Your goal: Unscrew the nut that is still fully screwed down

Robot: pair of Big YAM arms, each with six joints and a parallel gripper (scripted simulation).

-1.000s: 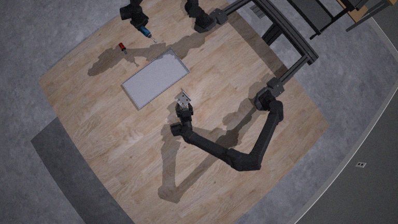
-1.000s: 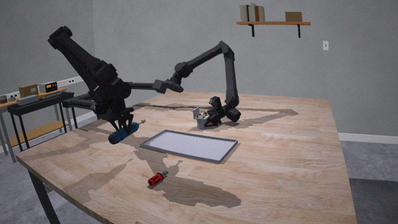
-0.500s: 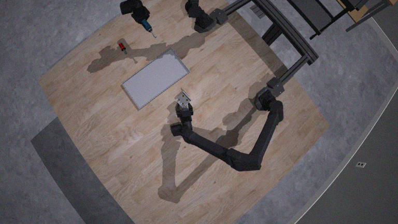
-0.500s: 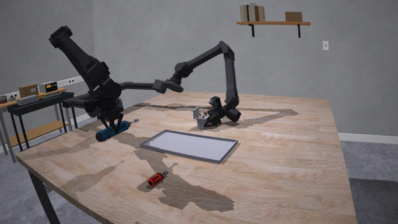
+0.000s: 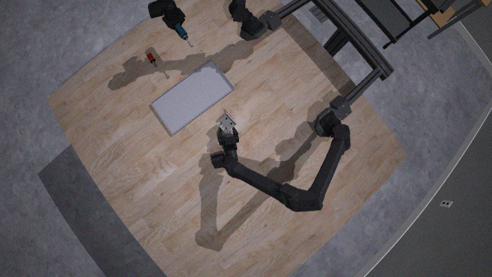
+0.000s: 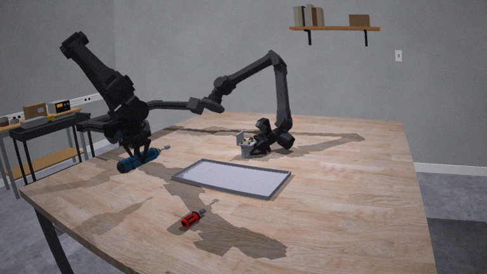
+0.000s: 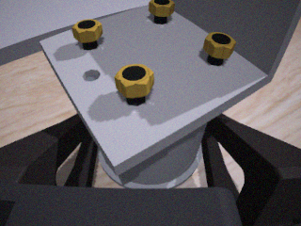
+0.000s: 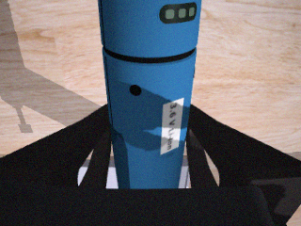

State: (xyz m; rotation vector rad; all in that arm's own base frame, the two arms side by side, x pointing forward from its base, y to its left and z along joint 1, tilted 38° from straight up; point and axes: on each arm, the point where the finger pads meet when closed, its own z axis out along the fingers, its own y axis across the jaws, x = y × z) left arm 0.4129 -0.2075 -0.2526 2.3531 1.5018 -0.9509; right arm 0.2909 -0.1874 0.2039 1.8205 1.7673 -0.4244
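My left hand is 10 mm below the joint module. From my left hand the other things lie so: shallow grey tray: 240 mm to the right, 50 mm ahead, 20 mm below; then grey bracket plate: 50 mm above; then nut: 50 mm above, 20 mm to the left, 10 mm ahead.
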